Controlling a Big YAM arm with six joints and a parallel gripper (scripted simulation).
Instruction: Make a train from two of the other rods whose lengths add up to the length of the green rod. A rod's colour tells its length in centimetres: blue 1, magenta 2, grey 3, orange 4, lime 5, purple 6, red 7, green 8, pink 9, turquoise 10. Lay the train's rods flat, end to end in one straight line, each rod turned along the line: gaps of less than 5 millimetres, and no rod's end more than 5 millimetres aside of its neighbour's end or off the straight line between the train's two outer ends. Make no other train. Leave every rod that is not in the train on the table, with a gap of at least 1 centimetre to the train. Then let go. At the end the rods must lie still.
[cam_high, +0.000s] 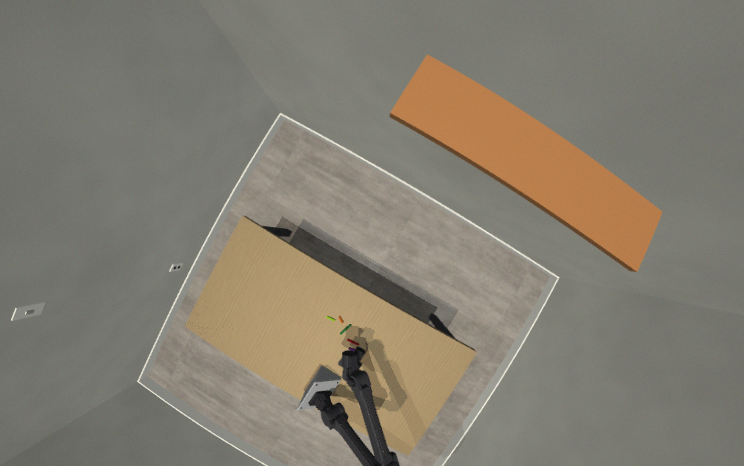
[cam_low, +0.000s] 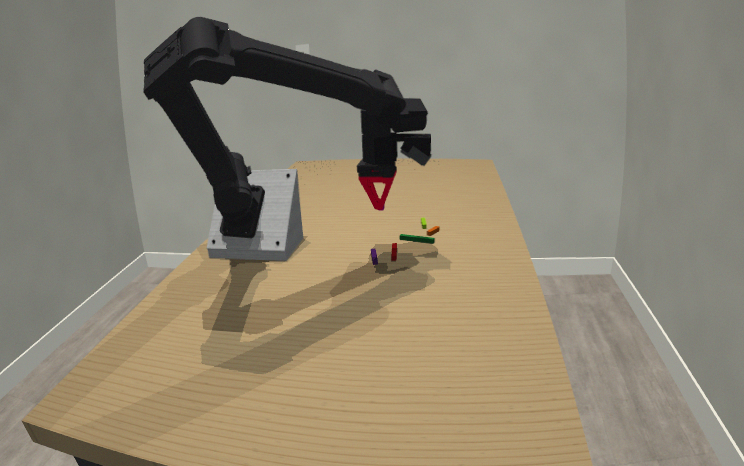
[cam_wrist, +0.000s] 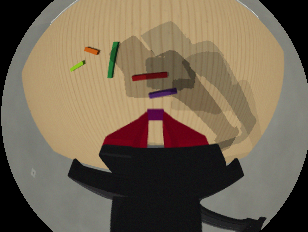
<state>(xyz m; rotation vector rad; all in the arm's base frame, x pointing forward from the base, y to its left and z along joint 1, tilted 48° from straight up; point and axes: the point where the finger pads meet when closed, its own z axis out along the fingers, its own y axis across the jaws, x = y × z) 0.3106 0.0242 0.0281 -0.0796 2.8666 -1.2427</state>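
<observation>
Now: the lime rod 70 mm ahead of my hand, 190 mm to the left of it and 110 mm below it. Round my hand: red rod (20 mm ahead, 10 mm to the left, 110 mm below); then magenta rod (10 mm below); then purple rod (10 mm behind, 20 mm to the right, 110 mm below).
</observation>
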